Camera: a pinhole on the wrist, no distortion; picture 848 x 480 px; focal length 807.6 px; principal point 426.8 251.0 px. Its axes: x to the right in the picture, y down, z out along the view. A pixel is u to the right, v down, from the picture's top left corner.
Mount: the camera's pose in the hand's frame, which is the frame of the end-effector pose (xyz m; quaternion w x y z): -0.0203 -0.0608 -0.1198 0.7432 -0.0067 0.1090 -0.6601
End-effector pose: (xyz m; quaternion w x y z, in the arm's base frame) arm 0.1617 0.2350 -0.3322 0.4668 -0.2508 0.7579 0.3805
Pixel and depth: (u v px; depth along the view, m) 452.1 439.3 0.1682
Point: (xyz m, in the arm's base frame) 0.2217 0.2155 -0.4137
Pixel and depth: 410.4 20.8 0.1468
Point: 0.2544 0.2121 -0.3361
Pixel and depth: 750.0 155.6 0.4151
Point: 0.5014 0.2843 -0.5216
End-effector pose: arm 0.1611 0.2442 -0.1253 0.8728 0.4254 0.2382 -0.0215
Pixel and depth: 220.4 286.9 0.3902
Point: 0.3137 0.0387 -0.0141
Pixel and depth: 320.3 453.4 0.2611
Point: 0.2751 0.1260 -0.1330
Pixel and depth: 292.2 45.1 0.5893
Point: 0.2740 -0.1800 0.1213
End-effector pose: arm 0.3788 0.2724 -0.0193 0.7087 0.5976 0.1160 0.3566
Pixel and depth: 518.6 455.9 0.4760
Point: 0.7591 0.1434 -0.0394
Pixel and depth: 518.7 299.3 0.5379
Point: 0.7577 0.0382 -0.0650
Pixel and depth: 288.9 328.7 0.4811
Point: 0.6737 0.0632 0.0626
